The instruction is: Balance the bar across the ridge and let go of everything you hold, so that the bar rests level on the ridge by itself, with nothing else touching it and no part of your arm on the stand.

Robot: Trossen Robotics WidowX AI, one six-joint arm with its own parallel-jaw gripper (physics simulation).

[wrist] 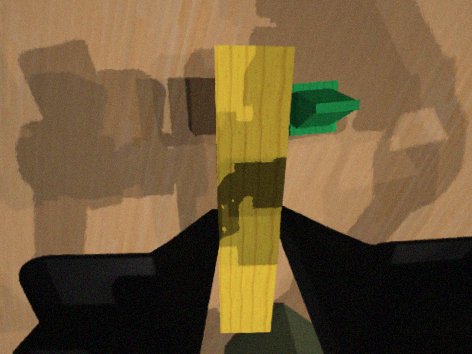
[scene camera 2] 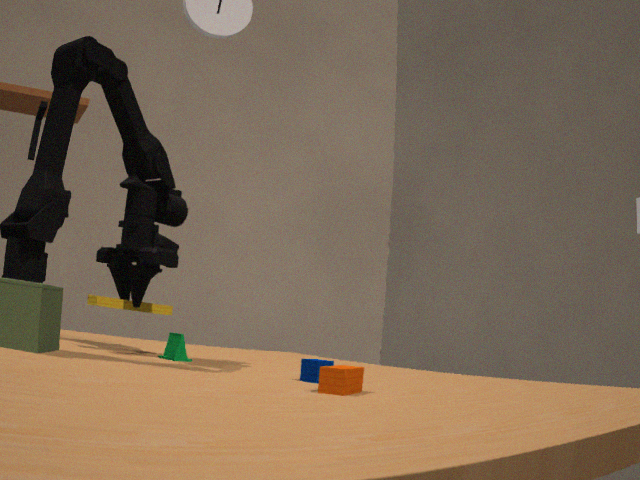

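Pixels of known places: gripper, fingertip midpoint: (wrist: 247,215) (scene camera 2: 130,306); arm's base, link origin: (scene camera 2: 21,281).
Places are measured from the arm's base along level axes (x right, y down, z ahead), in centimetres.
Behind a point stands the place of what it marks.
Observation:
The yellow bar (scene camera 2: 160,308) @[x -13.8, y 1.1, z 26.9 cm] (wrist: 255,140) @[x -14.8, y 0.4, z 25.3 cm] is held in the air, close to level, with its length running up and down the wrist view. My gripper (scene camera 2: 132,301) @[x -13.5, y 1.5, z 21.2 cm] (wrist: 247,215) @[x -13.5, y 1.5, z 21.2 cm] is shut on the bar near its middle. The green stand with the ridge (scene camera 2: 175,347) @[x -8.4, y 7.5, z 28.5 cm] (wrist: 325,107) @[x -10.5, y 5.1, z 28.7 cm] is upright on the table, lower than the bar and a little right of it in the scene view. In the wrist view the stand shows at the right of the bar's upper half, and the bar hides its left part. The bar and the stand are apart.
An orange block (scene camera 2: 341,380) @[x 29.3, y 7.8, z 37.2 cm] and a blue block (scene camera 2: 312,370) @[x 15.3, y 7.9, z 41.5 cm] sit on the table (scene camera 2: 206,418) @[x 45.9, y 9.7, z 14.0 cm], well right of the stand. The arm's green base box (scene camera 2: 31,315) @[x 6.7, y 4.6, z 1.7 cm] stands at the left. The table's edge shows at the lower right.

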